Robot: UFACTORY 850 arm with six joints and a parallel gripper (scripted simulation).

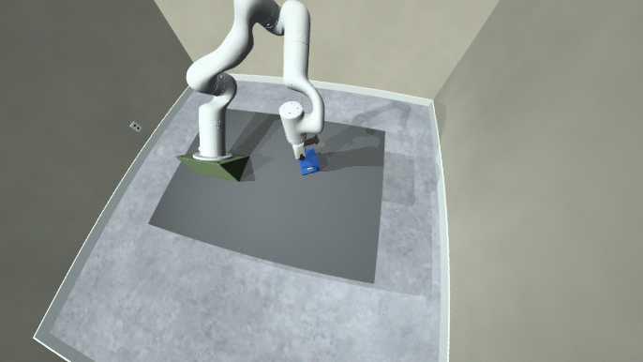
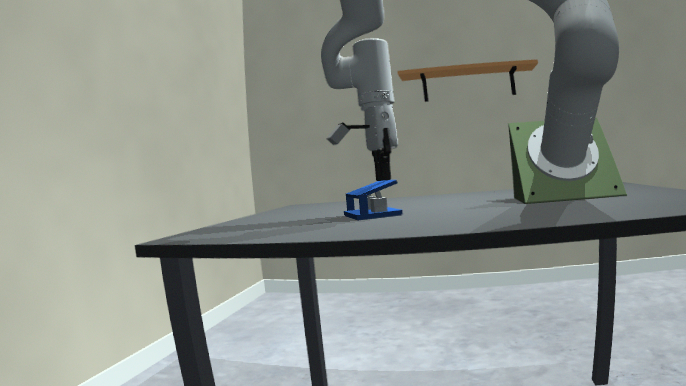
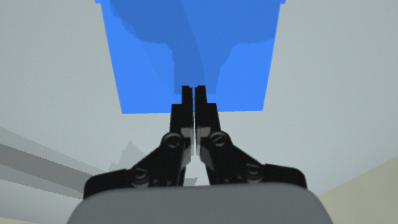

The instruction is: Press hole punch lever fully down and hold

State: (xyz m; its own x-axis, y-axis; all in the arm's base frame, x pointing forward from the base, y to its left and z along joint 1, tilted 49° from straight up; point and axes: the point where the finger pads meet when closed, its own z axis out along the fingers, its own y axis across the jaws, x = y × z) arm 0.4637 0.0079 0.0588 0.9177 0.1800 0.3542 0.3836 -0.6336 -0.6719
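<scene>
My hand is 40 mm above the hole punch lever, 30 mm short of it and 10 mm to the right of it. From my hand the other things lie so: blue hole punch: 60 mm below, 40 mm ahead, 20 mm to the left.
</scene>
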